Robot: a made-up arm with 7 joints.
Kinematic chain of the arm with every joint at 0, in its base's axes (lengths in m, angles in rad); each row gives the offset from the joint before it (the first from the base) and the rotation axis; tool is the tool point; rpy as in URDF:
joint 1: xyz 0 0 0.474 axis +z
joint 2: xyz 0 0 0 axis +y
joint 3: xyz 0 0 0.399 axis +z
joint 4: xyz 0.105 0 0 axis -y
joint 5: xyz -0.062 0 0.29 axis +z
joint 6: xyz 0 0 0 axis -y
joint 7: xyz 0.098 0 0 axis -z
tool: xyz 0 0 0 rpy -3.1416 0 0
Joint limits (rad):
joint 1: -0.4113..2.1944
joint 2: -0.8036..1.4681
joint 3: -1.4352..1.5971
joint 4: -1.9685..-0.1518
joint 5: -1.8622..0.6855
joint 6: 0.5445..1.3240
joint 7: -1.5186..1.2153
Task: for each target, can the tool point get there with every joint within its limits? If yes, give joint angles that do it. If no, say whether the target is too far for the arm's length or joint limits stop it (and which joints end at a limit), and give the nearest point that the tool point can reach.
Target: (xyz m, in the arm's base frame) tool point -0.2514 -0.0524 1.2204
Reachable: yes | joints 1.0964 -0.3725 1.0309 -0.3932 -0.0308 1.0957 -0.0085
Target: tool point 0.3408 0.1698 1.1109
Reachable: yes | joints 0.6342 0.0248 -0.1880 -0.7890 0.0452 0.7747 0.5490
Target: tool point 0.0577 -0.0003 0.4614
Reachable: no: joint limits stop it (at a limit: joint 4, joint 6) | nearest point 0.4682 -0.0024 0.3718 | short by 0.420 m
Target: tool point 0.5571 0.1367 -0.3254
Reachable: no: too far | nearest point 0.4796 0.1177 0.0284 | short by 0.363 m
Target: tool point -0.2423 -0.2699 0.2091
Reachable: no: joint limits stop it (at a limit: joint 1, joint 2, joint 4, joint 6) | nearest point -0.4282 0.0248 0.2603 | short by 0.352 m
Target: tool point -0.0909 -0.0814 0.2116
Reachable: no: joint limits stop it (at a limit: joint 1, joint 2, joint 4, joint 6) | nearest point -0.3068 0.1288 0.1292 | short by 0.312 m
